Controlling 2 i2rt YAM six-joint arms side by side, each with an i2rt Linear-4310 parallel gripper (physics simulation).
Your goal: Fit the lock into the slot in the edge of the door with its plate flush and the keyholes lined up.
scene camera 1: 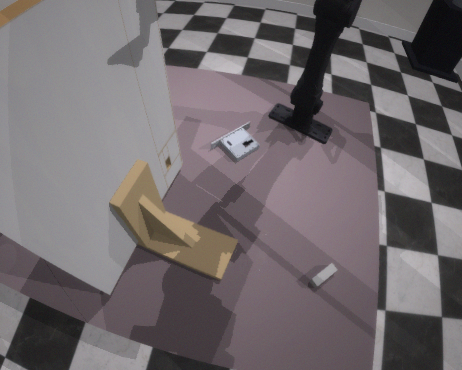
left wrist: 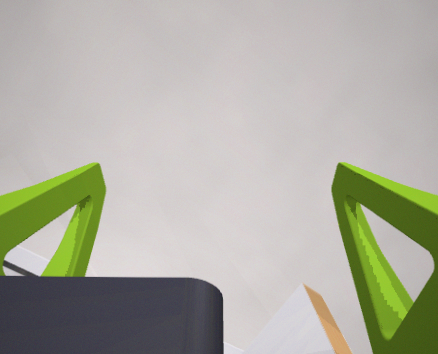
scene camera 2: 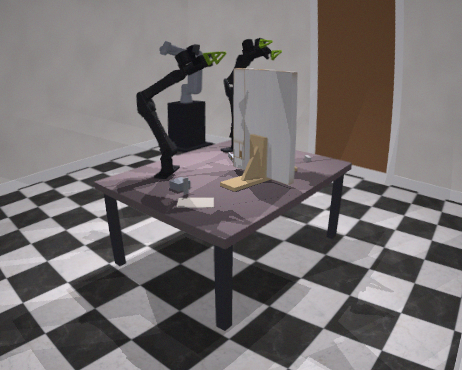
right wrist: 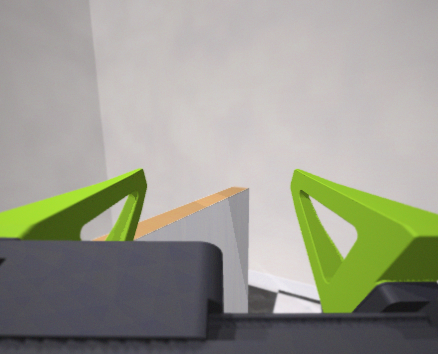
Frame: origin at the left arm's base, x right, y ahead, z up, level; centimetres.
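Where they show: left gripper, between the fingertips: (left wrist: 218,175) (scene camera 2: 277,46); right gripper, between the fingertips: (scene camera 2: 223,52) (right wrist: 218,177); left arm's base, origin of its link: (scene camera 1: 300,123); right arm's base, origin of its link: (scene camera 2: 167,172).
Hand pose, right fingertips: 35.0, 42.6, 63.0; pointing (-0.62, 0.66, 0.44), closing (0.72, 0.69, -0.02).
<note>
Things, the pixels of their centre, and the offset from my right fingertips, as dx, dy, dz. "spot": a spot on its surface instead. Level surfaces: height alone.
- white lock, middle of its body: (scene camera 1: 239,143) -23.7, -23.8, -61.9
- upright white door, middle of its body: (scene camera 1: 103,154) (right wrist: 193,346) (scene camera 2: 263,122) -16.5, +9.9, -34.8
- small square hole, a spot on its surface: (scene camera 1: 168,162) spot: -15.3, -4.4, -54.7
- small white block, middle of its body: (scene camera 1: 323,275) -59.7, -2.0, -61.9
- table, height of its surface: dz -63.0
- grey-blue part, middle of its body: (scene camera 2: 179,184) +24.3, +1.9, -61.2
- flat pale piece, middle of its body: (scene camera 2: 195,202) +25.9, +21.1, -63.0
The white lock (scene camera 1: 240,143) lies flat on the table, its long plate standing along one side, apart from the door. The upright white door (scene camera 1: 75,125) (scene camera 2: 272,120) (right wrist: 237,250) has a small square hole (scene camera 1: 168,162) near its edge. Its top corner also shows in the left wrist view at the bottom. My left gripper (scene camera 2: 274,48) (left wrist: 218,175) is open and empty, high above the table beside the door's top. My right gripper (scene camera 2: 220,57) (right wrist: 218,177) is open and empty, high up at the left of the door in scene camera 2. The slot itself is hard to make out.
A wooden bracket foot (scene camera 1: 200,245) (scene camera 2: 245,182) supports the door. A small white block (scene camera 1: 324,275) lies on the table (scene camera 1: 300,200) (scene camera 2: 150,192). In scene camera 2, a grey-blue part (scene camera 2: 179,184) and a flat pale piece (scene camera 2: 196,202) lie near the table's front left edge.
</note>
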